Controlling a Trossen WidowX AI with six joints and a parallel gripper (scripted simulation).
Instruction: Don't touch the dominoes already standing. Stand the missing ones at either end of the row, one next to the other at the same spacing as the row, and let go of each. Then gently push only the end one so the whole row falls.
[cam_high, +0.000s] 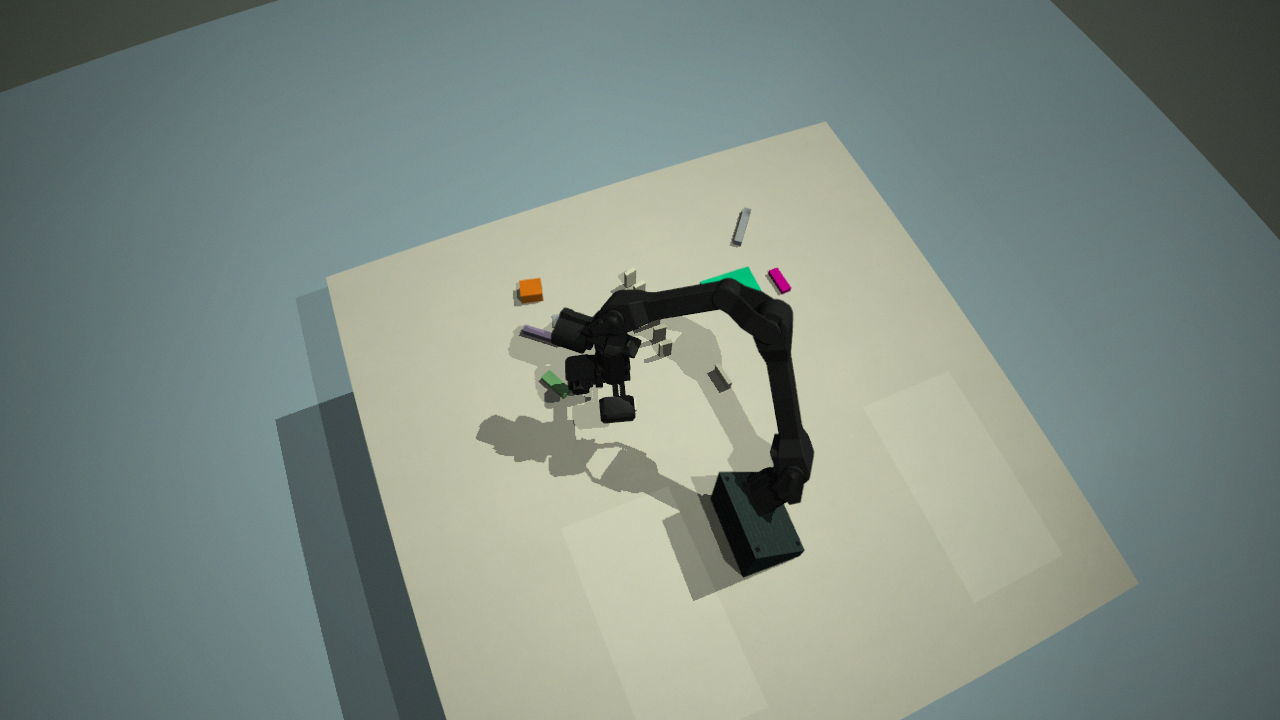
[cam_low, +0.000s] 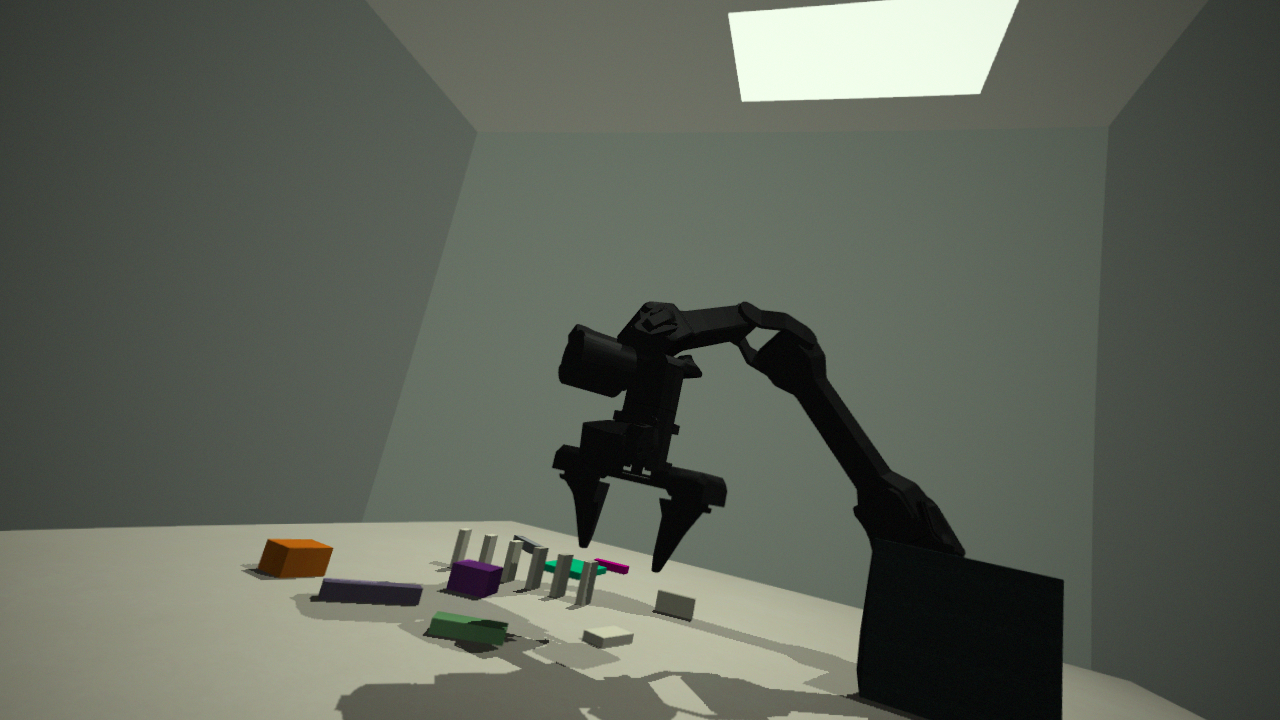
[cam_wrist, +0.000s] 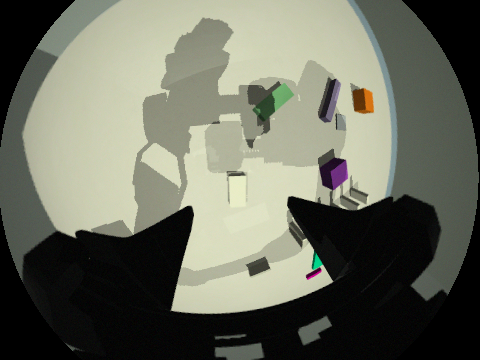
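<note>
My gripper tip is 100 mm short of the light green block, 90 mm to the right of it and 70 mm above it. The rest, counted from my gripper tip: purple cube (180 mm ahead, 60 mm to the right, 70 mm below); then grey tile (240 mm ahead, 20 mm to the left, 80 mm below); then lavender bar (220 mm ahead, 70 mm to the left, 70 mm below).
</note>
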